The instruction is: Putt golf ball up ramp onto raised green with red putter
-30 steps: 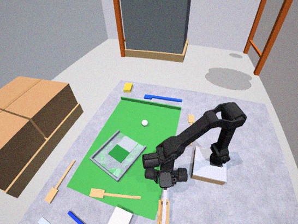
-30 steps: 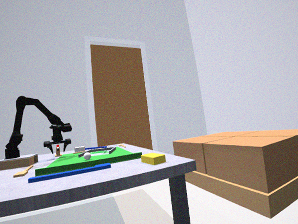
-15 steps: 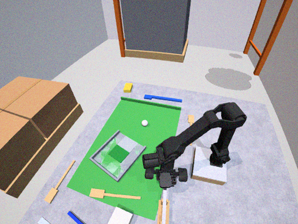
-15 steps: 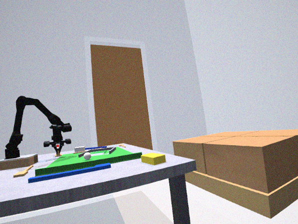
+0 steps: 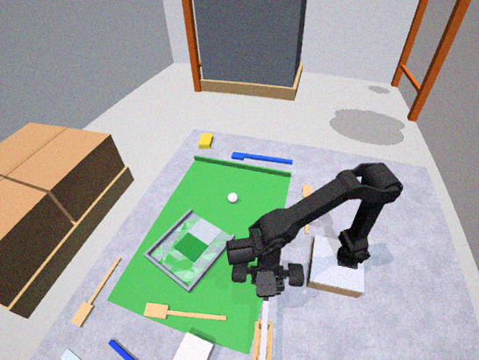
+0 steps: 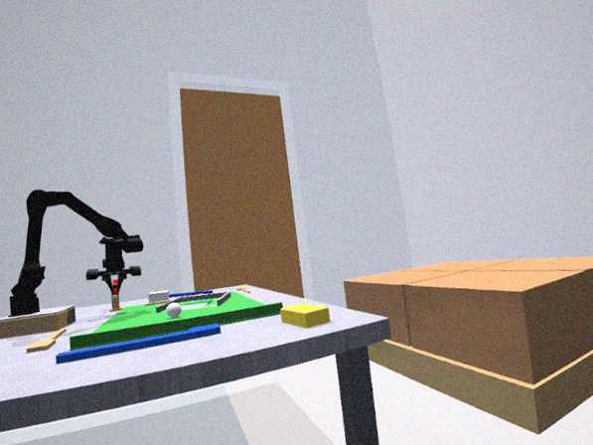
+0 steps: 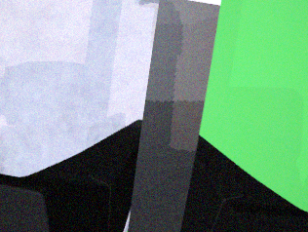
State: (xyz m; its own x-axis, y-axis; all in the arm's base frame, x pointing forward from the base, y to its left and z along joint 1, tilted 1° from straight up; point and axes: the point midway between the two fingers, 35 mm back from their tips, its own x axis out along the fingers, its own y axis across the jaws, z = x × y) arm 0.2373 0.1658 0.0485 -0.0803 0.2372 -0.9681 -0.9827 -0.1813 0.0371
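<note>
Now: the red putter 11 cm to the left of my gripper tip, 2 cm behind it and 2 cm above it. The rest, counted from my gripper tip: wooden stand (13 cm to the left, 4 cm below, 3 cm behind); white block (21 cm to the left, 14 cm ahead, 5 cm below); green mat (25 cm ahead, 20 cm to the right, 7 cm below).
</note>
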